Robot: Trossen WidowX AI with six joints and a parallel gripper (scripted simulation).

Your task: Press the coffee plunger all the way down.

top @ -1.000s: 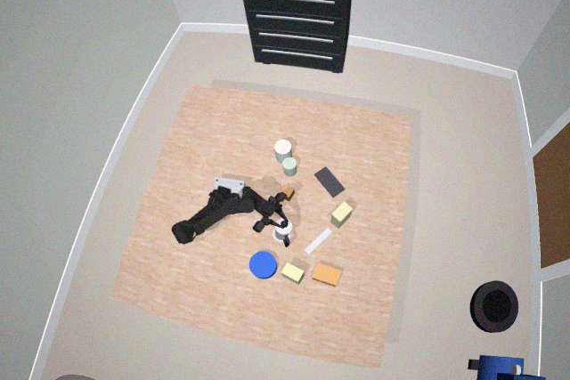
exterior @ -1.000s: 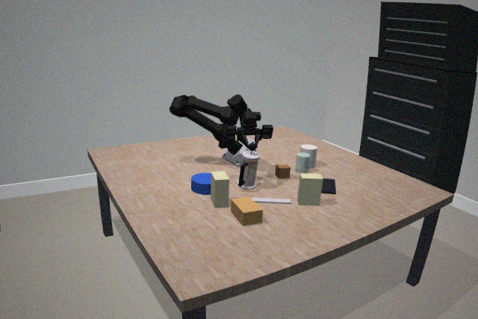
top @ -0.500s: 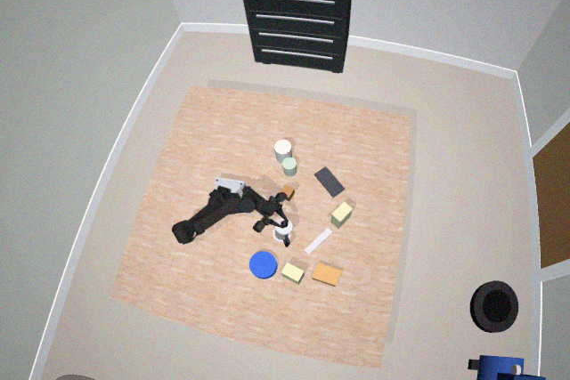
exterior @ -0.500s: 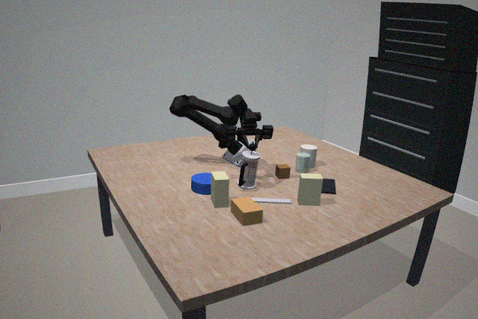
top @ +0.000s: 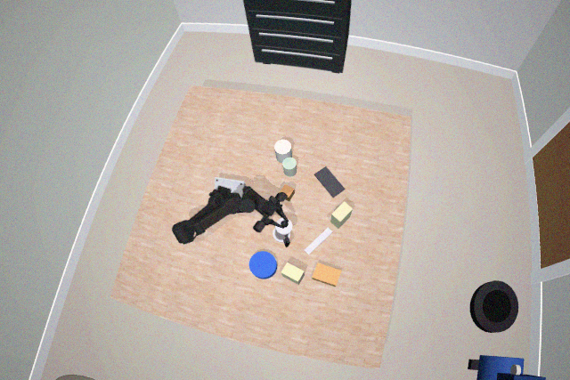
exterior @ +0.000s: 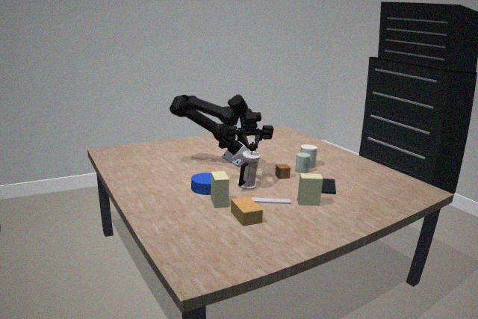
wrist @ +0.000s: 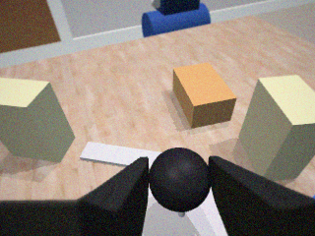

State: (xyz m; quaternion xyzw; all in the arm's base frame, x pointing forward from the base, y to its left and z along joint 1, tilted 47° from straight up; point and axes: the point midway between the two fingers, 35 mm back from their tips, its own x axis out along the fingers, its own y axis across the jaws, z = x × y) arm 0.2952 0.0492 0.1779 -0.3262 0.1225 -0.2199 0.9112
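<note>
The coffee press lies 10 mm behind my gripper tip, 10 mm to the right of it and 90 mm below it. The rest, counted from my gripper tip: orange block 210 mm ahead, 140 mm to the right, 150 mm below; then white strip 140 mm ahead, 10 mm to the left, 170 mm below; then blue disc 70 mm behind, 160 mm to the right, 150 mm below.
</note>
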